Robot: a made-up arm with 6 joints.
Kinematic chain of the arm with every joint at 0, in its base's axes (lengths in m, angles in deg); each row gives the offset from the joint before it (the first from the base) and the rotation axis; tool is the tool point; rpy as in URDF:
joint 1: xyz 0 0 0.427 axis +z
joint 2: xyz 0 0 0 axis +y
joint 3: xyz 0.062 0 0.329 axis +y
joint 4: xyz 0.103 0 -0.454 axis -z
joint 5: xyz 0 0 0 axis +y
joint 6: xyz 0.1 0 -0.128 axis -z
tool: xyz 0 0 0 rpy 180 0 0
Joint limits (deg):
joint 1: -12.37..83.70
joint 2: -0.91..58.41
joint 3: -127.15..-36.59
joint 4: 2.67..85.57
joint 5: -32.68..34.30
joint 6: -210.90..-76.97
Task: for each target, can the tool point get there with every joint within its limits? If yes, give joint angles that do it. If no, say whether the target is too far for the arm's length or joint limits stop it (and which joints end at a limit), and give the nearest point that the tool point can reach.
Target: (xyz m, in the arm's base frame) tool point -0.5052 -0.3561 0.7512
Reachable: no: joint limits stop it (at a limit: joint 1, joint 2, joint 3, joint 5) | nearest point 0.3188 -0.2154 1.1964 | short by 0.947 m
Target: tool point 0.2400 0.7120 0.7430
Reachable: yes | joints 73.63 19.36 -87.33 11.92 -23.76 -144.03
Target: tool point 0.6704 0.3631 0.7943
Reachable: yes | joints 31.54 14.43 -96.98 45.23 17.06 -147.37
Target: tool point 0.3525 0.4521 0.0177
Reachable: yes | joints 53.80 51.97 -65.25 25.87 23.75 -132.77
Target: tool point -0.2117 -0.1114 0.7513
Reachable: no: joint limits stop it (at a limit: joint 1, joint 2, joint 3, joint 5) | nearest point 0.3288 -0.2239 1.1816 | short by 0.700 m
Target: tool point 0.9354 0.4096 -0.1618
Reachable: no: too far | nearest point 0.6932 0.3036 0.1025 | short by 0.374 m
